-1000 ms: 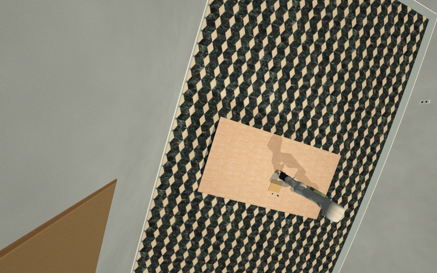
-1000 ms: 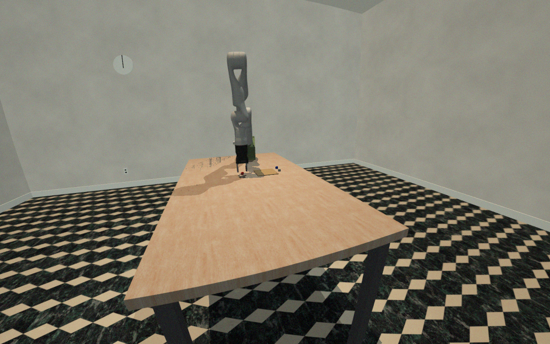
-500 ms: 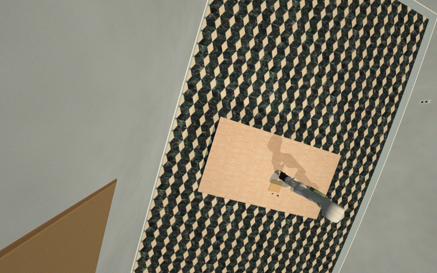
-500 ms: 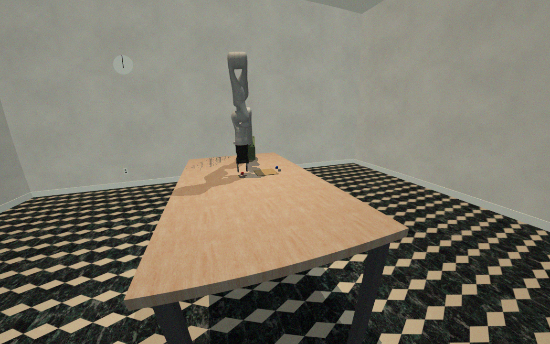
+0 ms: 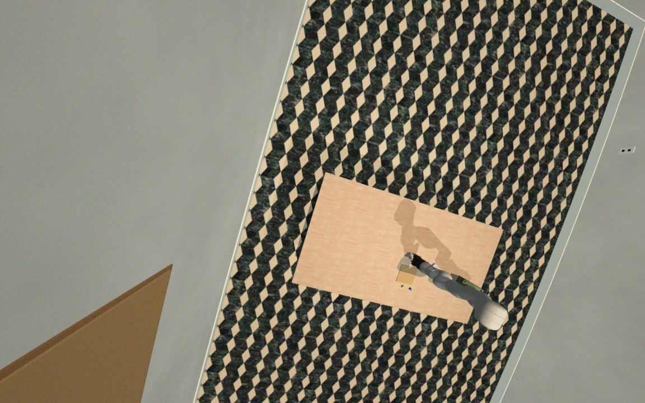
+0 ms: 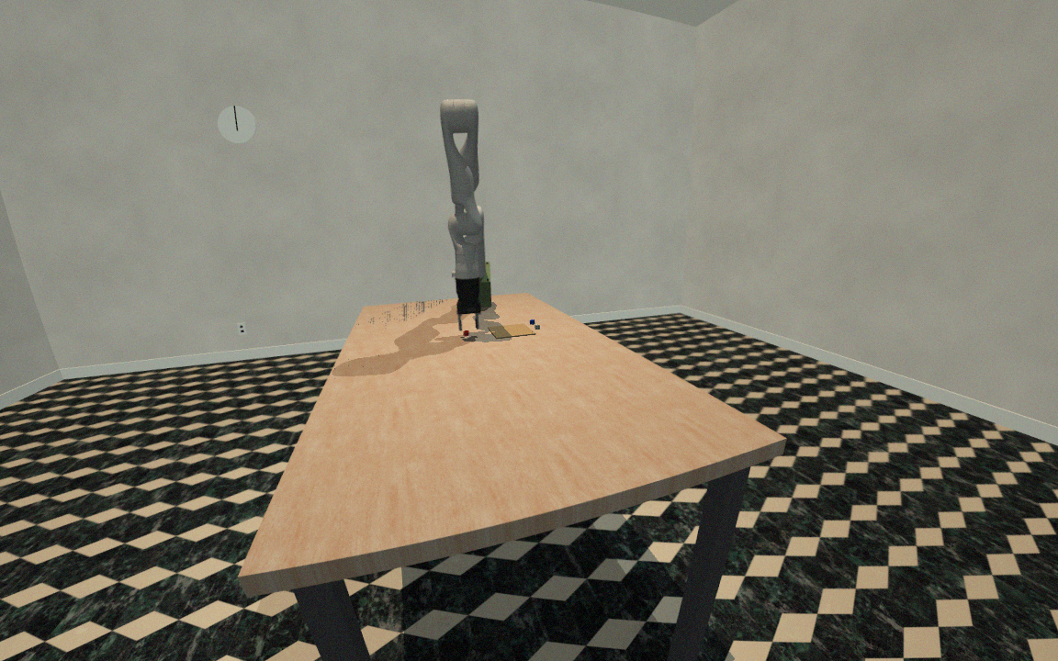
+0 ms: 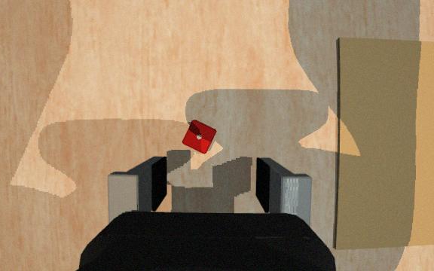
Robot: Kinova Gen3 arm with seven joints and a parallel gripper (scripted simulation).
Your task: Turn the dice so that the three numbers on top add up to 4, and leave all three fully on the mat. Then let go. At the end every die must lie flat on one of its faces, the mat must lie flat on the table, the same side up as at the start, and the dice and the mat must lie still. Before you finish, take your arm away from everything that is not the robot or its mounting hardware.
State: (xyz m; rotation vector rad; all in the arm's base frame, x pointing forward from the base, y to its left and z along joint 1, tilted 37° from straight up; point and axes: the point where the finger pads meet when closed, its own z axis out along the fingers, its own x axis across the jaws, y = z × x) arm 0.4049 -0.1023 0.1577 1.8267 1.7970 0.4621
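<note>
My hand is 40 mm above the red die, 20 mm past it and 10 mm to the left of it. From my hand the other things lie so: tan mat: 150 mm to the left, 40 mm below, 10 mm behind; then blue die: 260 mm to the left, 70 mm behind, 40 mm below; then white die: 250 mm to the left, 40 mm below.
</note>
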